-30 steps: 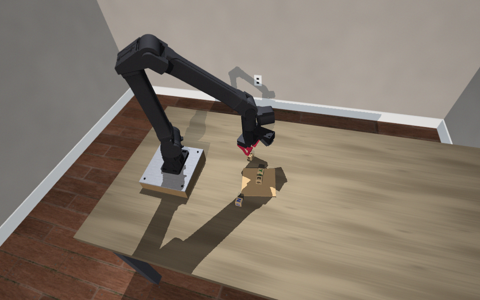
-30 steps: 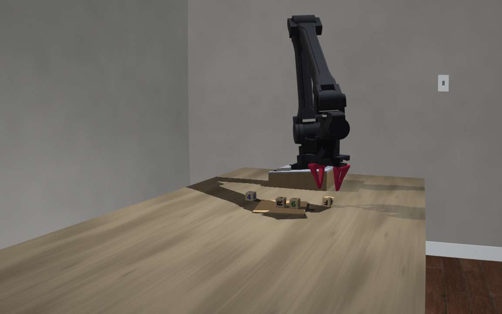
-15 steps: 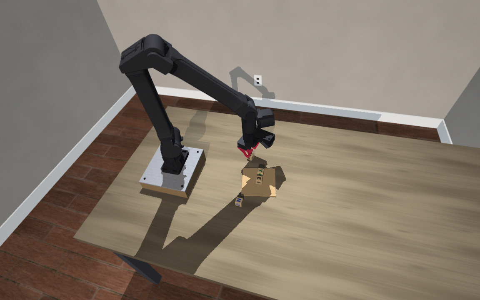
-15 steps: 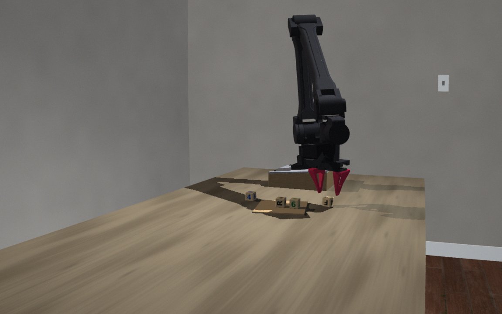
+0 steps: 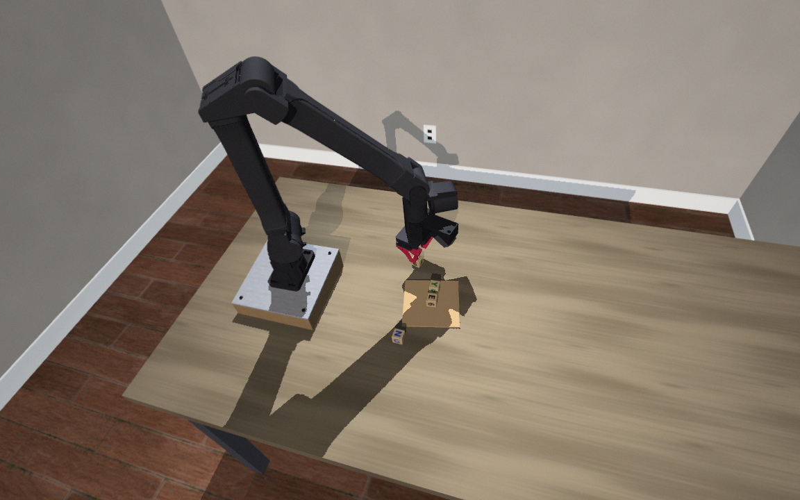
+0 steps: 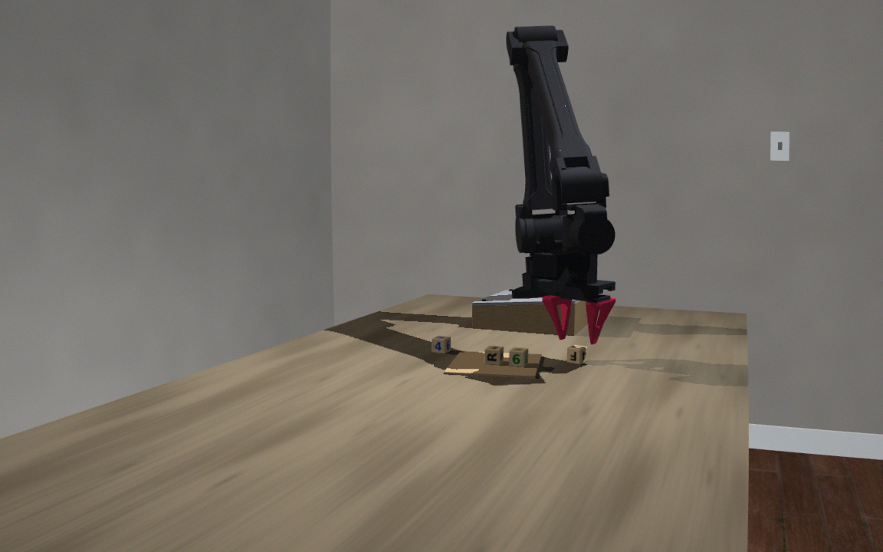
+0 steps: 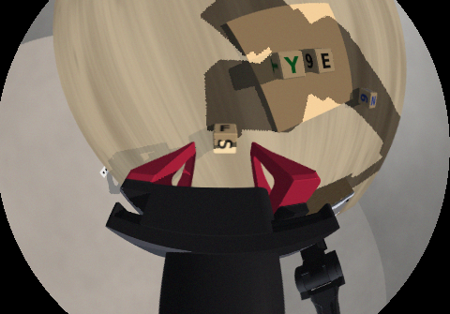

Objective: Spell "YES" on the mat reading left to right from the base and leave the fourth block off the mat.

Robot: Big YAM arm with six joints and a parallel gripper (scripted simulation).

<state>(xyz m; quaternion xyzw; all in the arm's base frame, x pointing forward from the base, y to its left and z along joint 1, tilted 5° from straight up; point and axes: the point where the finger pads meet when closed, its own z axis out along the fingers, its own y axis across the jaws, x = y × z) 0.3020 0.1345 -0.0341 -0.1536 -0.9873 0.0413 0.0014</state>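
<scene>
Right now my hand is 120 mm to the left of the tan mat, 60 mm short of it and 40 mm above it.
</scene>
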